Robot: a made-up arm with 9 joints.
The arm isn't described. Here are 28 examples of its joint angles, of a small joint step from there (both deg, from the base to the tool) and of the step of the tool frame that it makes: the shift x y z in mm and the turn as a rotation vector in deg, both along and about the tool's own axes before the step.
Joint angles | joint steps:
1: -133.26 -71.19 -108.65 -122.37 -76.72 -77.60 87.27 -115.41 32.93 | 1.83 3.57 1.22 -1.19 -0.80 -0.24 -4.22 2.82 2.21
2: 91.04 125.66 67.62 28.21 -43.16 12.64 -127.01 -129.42 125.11 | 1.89 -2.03 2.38 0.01 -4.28 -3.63 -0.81 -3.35 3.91
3: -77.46 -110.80 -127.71 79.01 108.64 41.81 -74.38 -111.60 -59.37 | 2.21 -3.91 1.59 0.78 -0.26 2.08 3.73 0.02 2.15
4: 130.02 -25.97 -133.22 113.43 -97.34 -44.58 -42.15 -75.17 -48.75 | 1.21 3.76 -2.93 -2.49 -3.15 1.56 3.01 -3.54 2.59
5: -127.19 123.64 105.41 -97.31 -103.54 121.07 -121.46 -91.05 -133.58 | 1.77 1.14 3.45 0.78 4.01 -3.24 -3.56 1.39 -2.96
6: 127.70 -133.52 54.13 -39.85 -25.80 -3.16 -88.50 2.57 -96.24 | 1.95 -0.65 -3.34 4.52 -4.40 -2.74 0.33 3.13 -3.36
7: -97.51 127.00 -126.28 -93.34 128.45 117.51 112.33 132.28 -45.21 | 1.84 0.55 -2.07 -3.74 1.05 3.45 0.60 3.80 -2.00
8: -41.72 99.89 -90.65 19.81 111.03 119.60 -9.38 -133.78 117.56 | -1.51 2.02 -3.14 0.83 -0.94 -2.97 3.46 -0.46 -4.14
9: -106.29 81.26 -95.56 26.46 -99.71 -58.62 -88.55 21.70 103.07 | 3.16 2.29 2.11 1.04 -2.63 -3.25 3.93 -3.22 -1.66
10: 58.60 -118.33 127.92 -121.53 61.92 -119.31 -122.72 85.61 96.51 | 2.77 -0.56 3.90 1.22 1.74 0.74 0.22 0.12 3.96
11: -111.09 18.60 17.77 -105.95 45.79 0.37 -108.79 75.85 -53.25 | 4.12 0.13 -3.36 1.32 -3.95 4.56 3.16 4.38 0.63
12: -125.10 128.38 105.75 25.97 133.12 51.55 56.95 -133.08 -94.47 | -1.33 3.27 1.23 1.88 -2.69 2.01 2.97 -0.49 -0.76
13: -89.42 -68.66 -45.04 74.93 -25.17 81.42 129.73 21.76 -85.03 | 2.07 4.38 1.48 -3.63 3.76 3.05 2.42 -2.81 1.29
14: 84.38 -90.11 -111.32 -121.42 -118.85 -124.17 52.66 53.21 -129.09 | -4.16 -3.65 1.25 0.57 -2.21 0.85 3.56 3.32 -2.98
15: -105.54 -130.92 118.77 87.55 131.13 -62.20 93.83 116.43 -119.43 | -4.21 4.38 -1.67 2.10 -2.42 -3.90 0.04 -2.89 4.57
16: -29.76 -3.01 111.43 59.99 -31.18 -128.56 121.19 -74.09 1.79 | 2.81 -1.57 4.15 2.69 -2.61 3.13 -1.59 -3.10 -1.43
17: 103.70 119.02 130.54 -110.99 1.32 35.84 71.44 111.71 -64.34 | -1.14 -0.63 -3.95 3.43 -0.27 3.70 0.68 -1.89 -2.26
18: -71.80 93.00 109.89 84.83 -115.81 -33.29 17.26 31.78 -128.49 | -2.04 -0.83 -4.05 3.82 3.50 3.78 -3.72 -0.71 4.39
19: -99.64 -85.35 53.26 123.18 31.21 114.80 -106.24 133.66 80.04 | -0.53 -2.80 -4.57 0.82 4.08 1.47 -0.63 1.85 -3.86
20: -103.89 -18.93 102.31 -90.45 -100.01 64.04 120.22 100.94 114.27 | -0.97 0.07 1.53 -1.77 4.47 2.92 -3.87 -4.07 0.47
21: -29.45 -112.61 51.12 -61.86 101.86 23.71 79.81 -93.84 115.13 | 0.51 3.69 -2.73 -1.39 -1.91 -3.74 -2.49 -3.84 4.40
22: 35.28 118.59 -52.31 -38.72 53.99 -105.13 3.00 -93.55 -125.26 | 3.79 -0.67 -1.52 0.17 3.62 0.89 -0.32 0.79 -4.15
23: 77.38 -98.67 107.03 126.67 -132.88 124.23 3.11 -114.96 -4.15 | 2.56 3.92 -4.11 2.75 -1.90 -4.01 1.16 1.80 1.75
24: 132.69 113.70 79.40 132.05 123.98 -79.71 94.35 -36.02 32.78 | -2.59 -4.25 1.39 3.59 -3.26 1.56 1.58 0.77 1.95
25: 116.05 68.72 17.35 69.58 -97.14 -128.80 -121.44 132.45 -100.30 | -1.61 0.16 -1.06 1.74 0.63 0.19 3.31 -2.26 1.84
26: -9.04 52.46 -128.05 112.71 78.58 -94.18 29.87 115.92 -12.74 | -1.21 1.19 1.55 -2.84 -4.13 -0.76 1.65 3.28 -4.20
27: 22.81 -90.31 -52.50 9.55 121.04 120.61 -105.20 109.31 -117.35 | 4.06 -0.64 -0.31 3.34 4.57 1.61 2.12 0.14 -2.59
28: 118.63 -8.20 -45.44 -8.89 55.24 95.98 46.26 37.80 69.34 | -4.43 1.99 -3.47 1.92 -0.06 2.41 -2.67 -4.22 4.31
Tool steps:
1: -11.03 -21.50 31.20 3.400 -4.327 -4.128
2: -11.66 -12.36 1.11 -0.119 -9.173 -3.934
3: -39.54 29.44 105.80 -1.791 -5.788 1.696
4: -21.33 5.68 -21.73 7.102 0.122 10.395
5: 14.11 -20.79 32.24 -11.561 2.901 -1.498
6: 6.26 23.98 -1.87 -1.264 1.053 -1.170
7: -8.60 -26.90 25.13 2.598 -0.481 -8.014
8: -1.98 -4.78 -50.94 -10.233 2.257 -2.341
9: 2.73 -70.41 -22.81 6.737 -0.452 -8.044
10: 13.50 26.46 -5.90 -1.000 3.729 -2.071
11: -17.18 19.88 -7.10 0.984 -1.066 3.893
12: -35.69 -9.89 -25.66 -0.747 -3.136 -0.230
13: 22.65 -47.00 -35.78 1.856 3.226 2.156
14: 85.77 -37.64 -102.24 2.120 9.621 0.297
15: 48.73 -37.25 26.03 1.831 -2.422 -6.587
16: 80.79 55.42 -96.27 -3.672 8.381 2.095
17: -8.09 -11.03 27.68 4.632 -0.890 1.626
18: -32.48 -5.81 39.48 0.860 -5.508 -1.398
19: -18.14 57.44 3.54 -6.856 4.177 0.567
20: -30.92 -34.91 10.53 -0.489 -2.517 -7.056
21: -42.09 -6.15 7.62 11.361 1.017 -1.285
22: 9.46 55.70 24.00 -4.166 1.189 2.175
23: 103.70 5.91 -20.57 -1.297 7.355 1.411
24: 18.91 -45.09 -18.89 9.640 -0.172 3.276
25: 20.88 2.50 -16.81 -0.051 2.252 1.234
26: -2.93 22.87 22.40 -7.270 1.173 -4.117
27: 89.46 39.87 -64.92 -6.040 9.572 0.965
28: 27.62 -7.12 -45.24 2.670 4.079 -0.150
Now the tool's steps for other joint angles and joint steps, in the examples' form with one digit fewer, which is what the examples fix.
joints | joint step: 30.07 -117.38 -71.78 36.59 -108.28 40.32 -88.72 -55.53 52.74 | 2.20 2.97 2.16 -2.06 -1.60 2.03 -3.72 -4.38 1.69
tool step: -2.4 -56.2 14.4 -1.84 -1.86 -11.39
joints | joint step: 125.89 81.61 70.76 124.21 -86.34 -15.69 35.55 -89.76 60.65 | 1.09 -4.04 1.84 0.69 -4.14 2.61 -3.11 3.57 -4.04
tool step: -101.8 129.3 31.8 -3.06 -4.97 10.40
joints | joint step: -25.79 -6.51 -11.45 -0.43 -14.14 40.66 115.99 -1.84 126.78 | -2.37 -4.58 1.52 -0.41 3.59 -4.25 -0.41 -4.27 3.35
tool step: -55.9 -55.2 6.1 2.55 -2.68 -3.22
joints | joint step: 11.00 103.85 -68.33 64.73 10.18 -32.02 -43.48 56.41 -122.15 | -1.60 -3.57 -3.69 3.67 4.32 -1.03 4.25 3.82 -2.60
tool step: 37.9 -158.0 -60.1 -0.50 6.86 -11.37
